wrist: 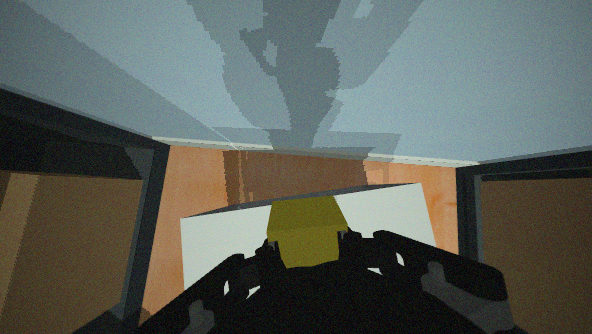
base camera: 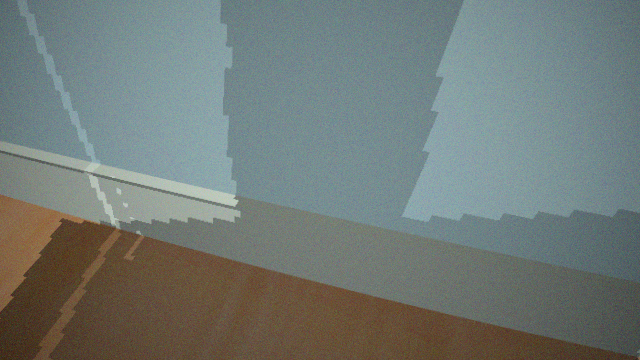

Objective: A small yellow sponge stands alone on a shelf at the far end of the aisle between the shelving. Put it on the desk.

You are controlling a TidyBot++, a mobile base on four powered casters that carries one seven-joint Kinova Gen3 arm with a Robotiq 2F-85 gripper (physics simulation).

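Places are measured from the arm's base along level axes (x right, y ahead, z up), in metres.
Where they show: gripper, between the fingertips: (wrist: 306, 236).
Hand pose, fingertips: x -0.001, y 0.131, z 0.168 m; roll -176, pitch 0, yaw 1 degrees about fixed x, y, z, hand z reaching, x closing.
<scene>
After its pixels a point has its place.
The small yellow sponge (wrist: 306, 212) {z 0.185, x 0.001, y 0.156 m} is between the fingertips of my gripper (wrist: 306, 236) {z 0.167, x -0.001, y 0.131 m} in the wrist view. My gripper is shut on it, with one black finger on either side. The sponge is seen above a white flat surface (wrist: 225, 245) that looks like the top of my base; the height between them is hard to judge. The lower part of the sponge is hidden by the gripper body. The desk does not show in either view, and the gripper does not show in the base camera view.
A blue-grey wall (base camera: 325, 100) {z -0.192, x 0.000, y 0.338 m} (wrist: 475, 75) {z 0.140, x 0.236, y 0.283 m} with a pale baseboard (base camera: 350, 255) {z -0.339, x 0.028, y 0.318 m} stands ahead, slanting across the base camera view. It meets the brown wooden floor (base camera: 200, 310) {z -0.397, x -0.113, y 0.285 m} (wrist: 195, 175) {z -0.397, x -0.443, y 0.297 m}. Dark-framed shelving stands at the left (wrist: 151, 210) {z -0.359, x -0.610, y 0.174 m} and right (wrist: 467, 215) {z -0.354, x 0.649, y -0.030 m} in the wrist view. Shadows fall on wall and floor.
</scene>
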